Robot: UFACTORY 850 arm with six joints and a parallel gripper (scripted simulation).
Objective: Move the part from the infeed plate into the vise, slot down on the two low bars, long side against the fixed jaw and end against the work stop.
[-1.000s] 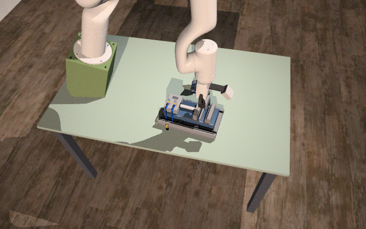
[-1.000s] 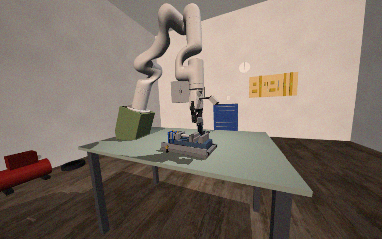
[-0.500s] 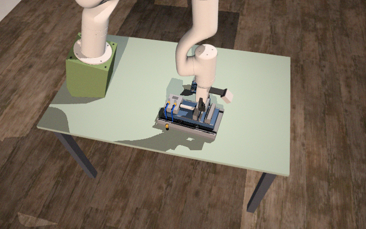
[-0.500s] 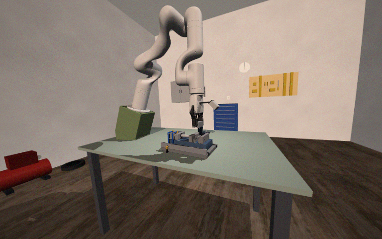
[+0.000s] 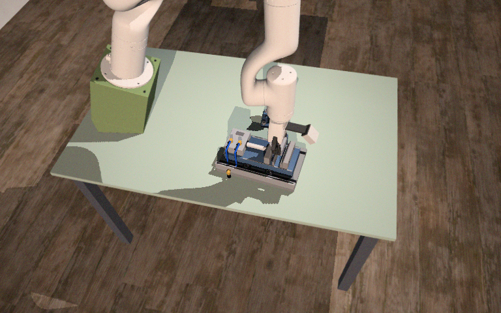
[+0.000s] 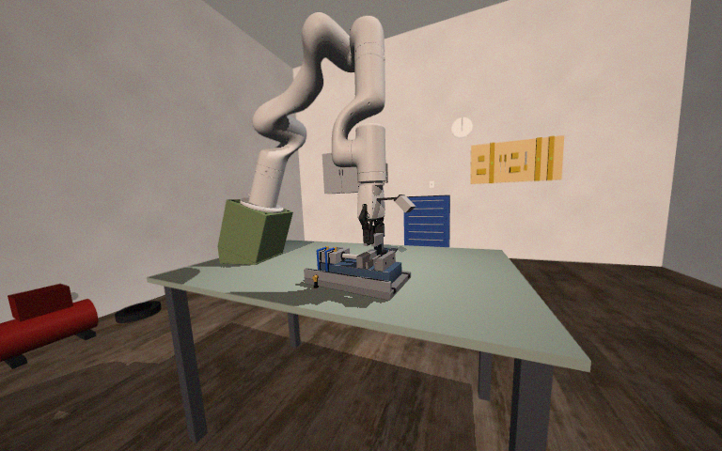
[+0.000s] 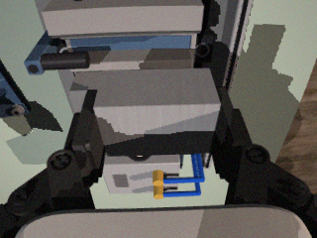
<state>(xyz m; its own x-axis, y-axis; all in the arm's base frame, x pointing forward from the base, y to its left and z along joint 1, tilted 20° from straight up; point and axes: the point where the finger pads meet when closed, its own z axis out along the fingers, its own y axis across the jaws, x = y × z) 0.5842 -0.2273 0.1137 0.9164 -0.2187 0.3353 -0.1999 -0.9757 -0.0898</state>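
Now: the part 20 mm below my hand. The rest, counted from my hand: fixed jaw 80 mm below, 40 mm ahead, 10 mm to the left; then moving jaw 80 mm below, 30 mm to the left, 30 mm behind; then work stop 70 mm below, 60 mm to the left, 20 mm ahead.
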